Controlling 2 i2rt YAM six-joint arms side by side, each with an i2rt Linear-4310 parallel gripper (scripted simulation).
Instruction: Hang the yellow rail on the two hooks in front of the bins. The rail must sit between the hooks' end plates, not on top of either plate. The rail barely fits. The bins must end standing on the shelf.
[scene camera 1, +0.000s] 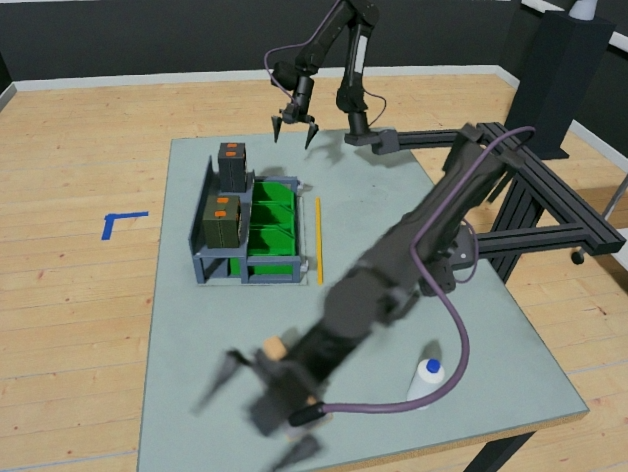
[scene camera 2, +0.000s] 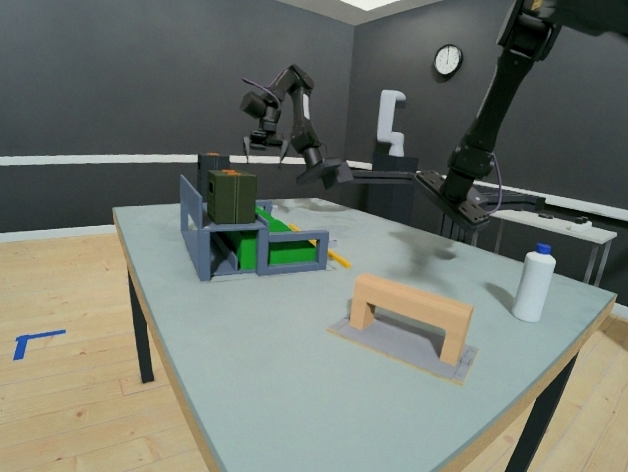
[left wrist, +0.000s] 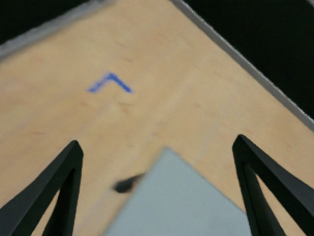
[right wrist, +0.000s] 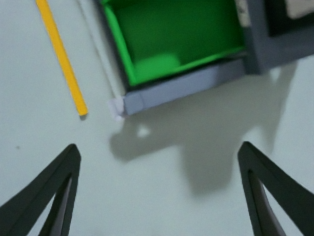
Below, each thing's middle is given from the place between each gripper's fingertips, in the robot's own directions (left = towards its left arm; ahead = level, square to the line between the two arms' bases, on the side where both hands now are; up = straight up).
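Blue-grey shelf (scene camera 2: 224, 261): 750 mm to the right of my left hand (scene camera 1: 229, 453), 80 mm behind, 320 mm below. My left hand: 370 mm past the white bottle (scene camera 2: 538, 268), 180 mm to the left of it, 320 mm above it.
White bottle: 75 cm to the left of my right hand (scene camera 2: 264, 165), 15 cm behind, 13 cm below. My right hand: 13 cm short of the blue-grey shelf, 18 cm to the right of it, 13 cm above it.
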